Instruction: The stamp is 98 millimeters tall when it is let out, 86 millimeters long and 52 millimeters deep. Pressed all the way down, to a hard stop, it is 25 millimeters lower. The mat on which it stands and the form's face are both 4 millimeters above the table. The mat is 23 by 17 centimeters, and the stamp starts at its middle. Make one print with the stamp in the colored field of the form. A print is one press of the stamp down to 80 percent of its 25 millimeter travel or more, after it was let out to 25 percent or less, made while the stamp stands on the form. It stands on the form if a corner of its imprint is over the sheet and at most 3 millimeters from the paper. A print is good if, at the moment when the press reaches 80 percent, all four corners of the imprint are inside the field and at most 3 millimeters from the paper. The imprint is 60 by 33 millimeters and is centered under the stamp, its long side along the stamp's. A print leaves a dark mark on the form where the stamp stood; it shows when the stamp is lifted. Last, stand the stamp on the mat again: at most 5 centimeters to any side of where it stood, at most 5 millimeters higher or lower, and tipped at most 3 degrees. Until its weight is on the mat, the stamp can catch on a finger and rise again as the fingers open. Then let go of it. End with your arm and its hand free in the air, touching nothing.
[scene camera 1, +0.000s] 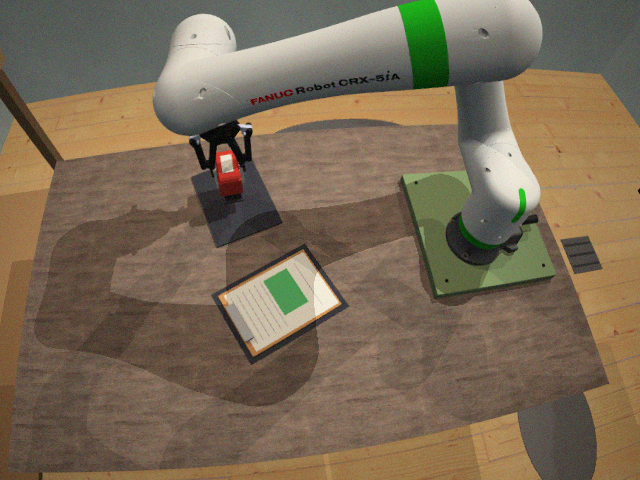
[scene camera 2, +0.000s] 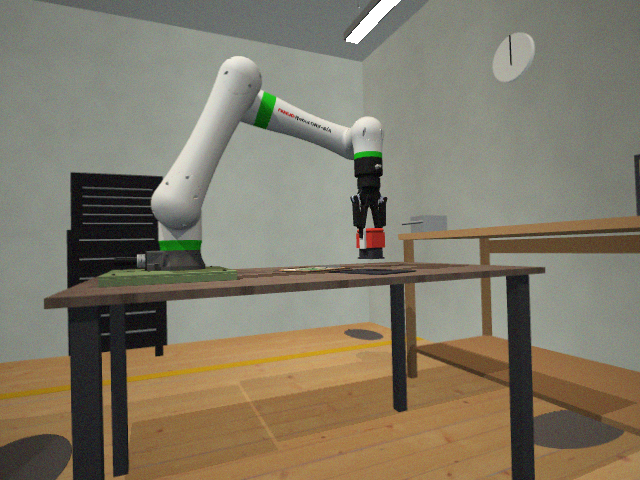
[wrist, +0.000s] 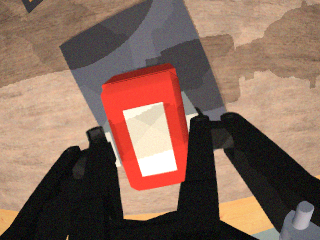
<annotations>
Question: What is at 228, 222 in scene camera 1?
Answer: A dark grey mat.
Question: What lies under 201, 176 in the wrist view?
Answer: My gripper.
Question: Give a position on a dark grey mat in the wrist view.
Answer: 120, 43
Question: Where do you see my gripper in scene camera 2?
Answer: At 370, 248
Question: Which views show my gripper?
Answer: Scene camera 1, scene camera 2 and the wrist view: all of them.
</annotations>
